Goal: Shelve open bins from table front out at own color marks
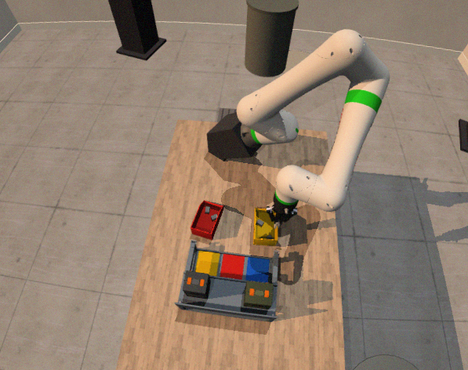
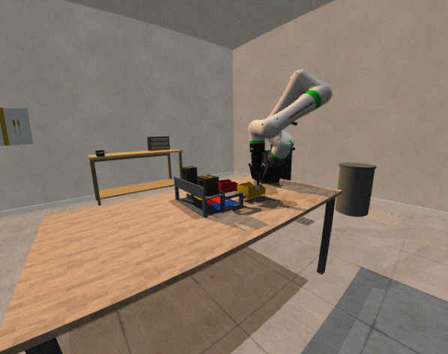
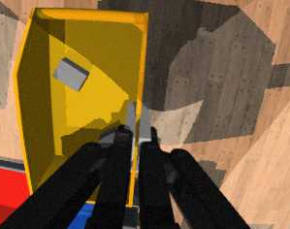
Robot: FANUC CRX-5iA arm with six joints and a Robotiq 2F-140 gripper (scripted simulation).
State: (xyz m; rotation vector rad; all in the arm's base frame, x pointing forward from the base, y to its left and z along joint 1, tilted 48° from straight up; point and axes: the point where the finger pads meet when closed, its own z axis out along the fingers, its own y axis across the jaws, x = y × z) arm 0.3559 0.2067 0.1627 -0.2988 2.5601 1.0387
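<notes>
Right now the yellow bin is 50 mm to the right of my hand, 40 mm below it and 10 mm ahead of it. The rest, counted from my hand: blue-marked place (240 mm ahead, 100 mm below, 10 mm to the left); red bin (310 mm to the right, 80 mm ahead, 70 mm below); red mark (270 mm ahead, 100 mm to the right, 100 mm below).
</notes>
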